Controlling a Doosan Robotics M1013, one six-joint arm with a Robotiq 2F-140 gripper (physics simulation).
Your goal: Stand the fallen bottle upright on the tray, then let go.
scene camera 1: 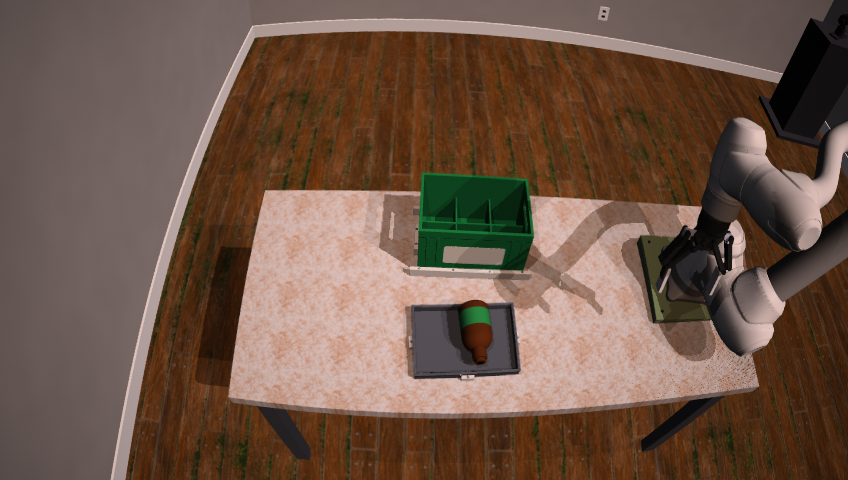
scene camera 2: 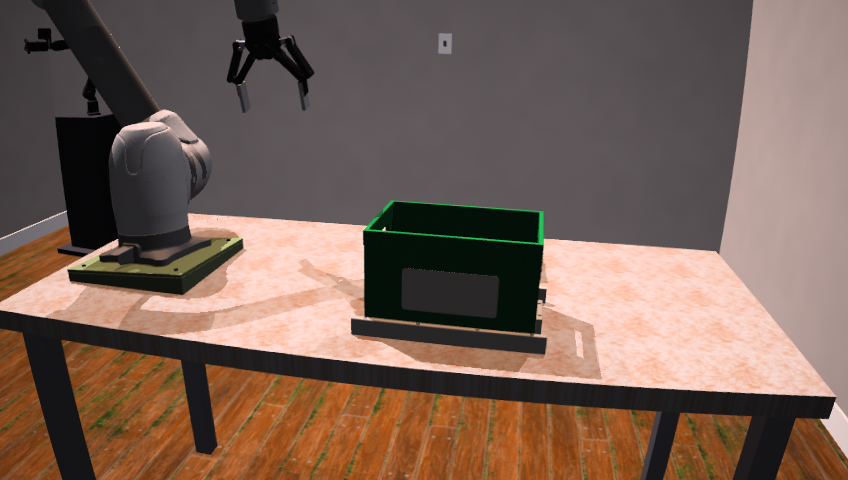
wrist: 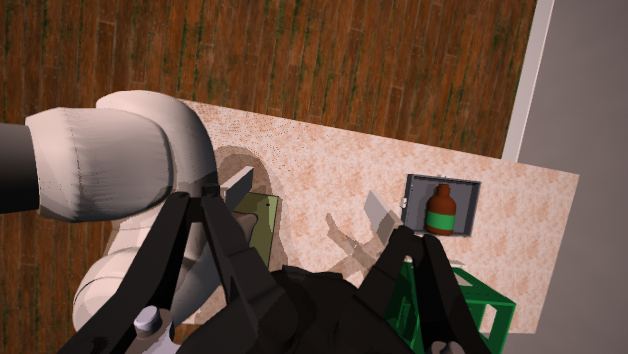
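Observation:
A brown bottle with a green label lies on its side in the grey tray. In scene camera 1 its neck points to the tray's front side and its base is at the rear wall. The bottle does not show in scene camera 2, where the crate stands in front of that area. My gripper is open and empty. It hangs high above the table near the arm's base, well to the right of the tray in scene camera 1.
A green crate with compartments stands behind the tray in scene camera 1, with a low rail along its side. The arm's base sits on an olive plate at one end of the table.

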